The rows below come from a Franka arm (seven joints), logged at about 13 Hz.
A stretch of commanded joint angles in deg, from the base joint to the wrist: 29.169, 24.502, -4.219, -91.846, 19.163, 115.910, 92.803; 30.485, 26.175, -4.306, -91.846, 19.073, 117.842, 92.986; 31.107, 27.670, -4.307, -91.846, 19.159, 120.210, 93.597; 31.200, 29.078, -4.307, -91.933, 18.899, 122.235, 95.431; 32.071, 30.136, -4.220, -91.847, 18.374, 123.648, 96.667; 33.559, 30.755, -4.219, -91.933, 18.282, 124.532, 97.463; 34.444, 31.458, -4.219, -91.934, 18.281, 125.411, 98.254; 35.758, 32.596, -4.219, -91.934, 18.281, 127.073, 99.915
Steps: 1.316, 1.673, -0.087, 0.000, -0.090, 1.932, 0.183; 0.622, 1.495, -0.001, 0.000, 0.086, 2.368, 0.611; 0.093, 1.408, 0.000, -0.087, -0.260, 2.025, 1.834; 0.871, 1.058, 0.087, 0.086, -0.525, 1.413, 1.236; 1.488, 0.619, 0.001, -0.086, -0.092, 0.884, 0.796; 0.885, 0.703, 0.000, -0.001, -0.001, 0.879, 0.791; 1.314, 1.138, 0.000, 0.000, 0.000, 1.662, 1.661
